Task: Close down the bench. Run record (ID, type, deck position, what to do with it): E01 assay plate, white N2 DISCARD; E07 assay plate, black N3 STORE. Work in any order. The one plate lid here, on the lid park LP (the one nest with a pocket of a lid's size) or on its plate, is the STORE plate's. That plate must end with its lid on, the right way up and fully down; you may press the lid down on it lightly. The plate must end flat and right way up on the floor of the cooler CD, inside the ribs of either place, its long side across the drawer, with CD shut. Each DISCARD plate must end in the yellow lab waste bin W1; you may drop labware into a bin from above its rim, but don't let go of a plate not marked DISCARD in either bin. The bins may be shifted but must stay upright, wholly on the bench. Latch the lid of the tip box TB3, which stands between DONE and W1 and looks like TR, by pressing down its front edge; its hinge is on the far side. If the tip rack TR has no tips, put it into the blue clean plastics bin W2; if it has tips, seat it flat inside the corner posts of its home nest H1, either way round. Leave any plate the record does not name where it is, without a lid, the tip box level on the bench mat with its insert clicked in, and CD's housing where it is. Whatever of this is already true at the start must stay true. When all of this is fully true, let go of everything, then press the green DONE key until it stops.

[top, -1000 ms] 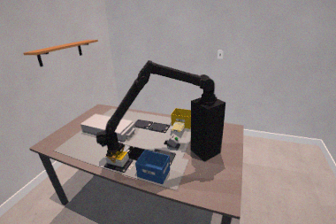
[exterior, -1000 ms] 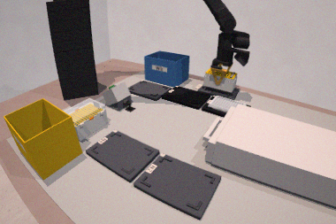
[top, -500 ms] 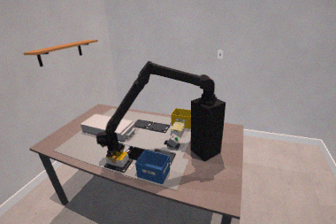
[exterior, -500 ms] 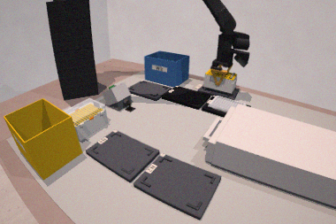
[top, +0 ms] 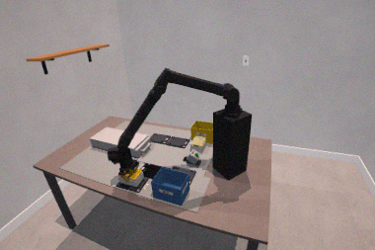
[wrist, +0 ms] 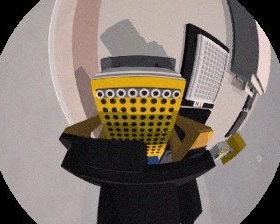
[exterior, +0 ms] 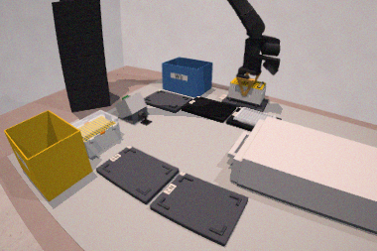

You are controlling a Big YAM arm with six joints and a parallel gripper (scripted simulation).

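Right now the tip rack TR is 10 mm to the right of my hand and 10 mm above it. From my hand the other things lie so: dark lid park nest: 230 mm behind, 210 mm to the right, 50 mm below; black slab: 150 mm to the right, 70 mm behind, 50 mm below; blue bin W2: 270 mm behind, 50 mm to the right, 20 mm below.
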